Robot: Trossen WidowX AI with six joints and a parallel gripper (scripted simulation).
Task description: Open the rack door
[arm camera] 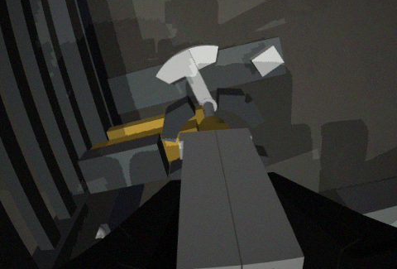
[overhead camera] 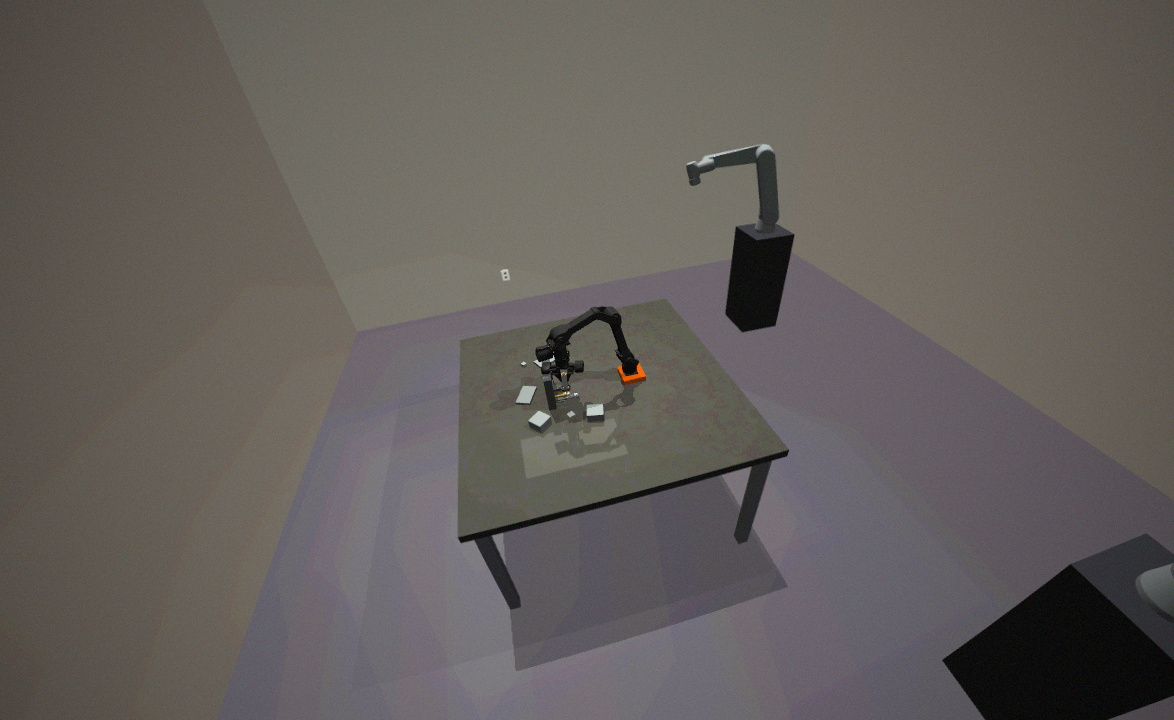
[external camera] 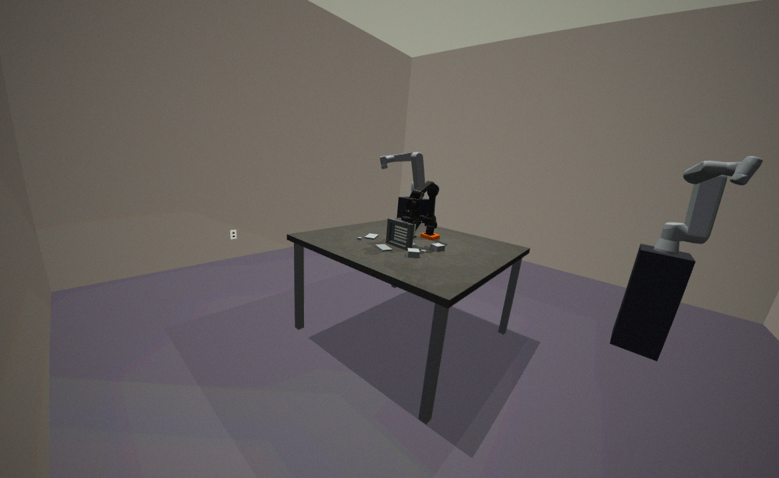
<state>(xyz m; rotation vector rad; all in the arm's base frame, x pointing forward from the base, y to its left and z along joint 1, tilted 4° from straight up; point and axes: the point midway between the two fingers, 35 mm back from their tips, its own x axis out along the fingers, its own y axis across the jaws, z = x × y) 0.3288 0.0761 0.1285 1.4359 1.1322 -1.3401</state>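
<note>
Right now my gripper tip is 10 mm to the left of the door handle and 20 mm above it. Round my gripper tip: grey box: 140 mm ahead, 120 mm to the left, 100 mm below; then flat plate: 190 mm ahead, 90 mm to the right, 110 mm below.
</note>
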